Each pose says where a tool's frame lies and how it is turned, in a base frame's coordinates. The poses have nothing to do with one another.
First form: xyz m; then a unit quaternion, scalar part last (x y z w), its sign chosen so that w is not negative.
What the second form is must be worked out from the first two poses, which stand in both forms.
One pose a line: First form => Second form
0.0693, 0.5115, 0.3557, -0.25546, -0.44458, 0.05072, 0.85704 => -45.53, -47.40, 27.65, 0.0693, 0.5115, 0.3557
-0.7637, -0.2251, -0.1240, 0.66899, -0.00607, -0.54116, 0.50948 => 81.34, 45.88, -53.49, -0.7637, -0.2251, -0.1240
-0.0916, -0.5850, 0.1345, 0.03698, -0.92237, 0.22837, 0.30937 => -150.50, -35.99, 174.82, -0.0916, -0.5850, 0.1345
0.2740, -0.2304, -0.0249, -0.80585, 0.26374, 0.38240, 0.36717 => -138.31, 54.10, -14.24, 0.2740, -0.2304, -0.0249
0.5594, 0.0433, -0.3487, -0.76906, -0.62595, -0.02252, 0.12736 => -170.16, -11.19, 77.32, 0.5594, 0.0433, -0.3487
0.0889, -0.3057, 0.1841, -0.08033, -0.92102, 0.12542, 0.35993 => -157.85, -40.00, 161.88, 0.0889, -0.3057, 0.1841
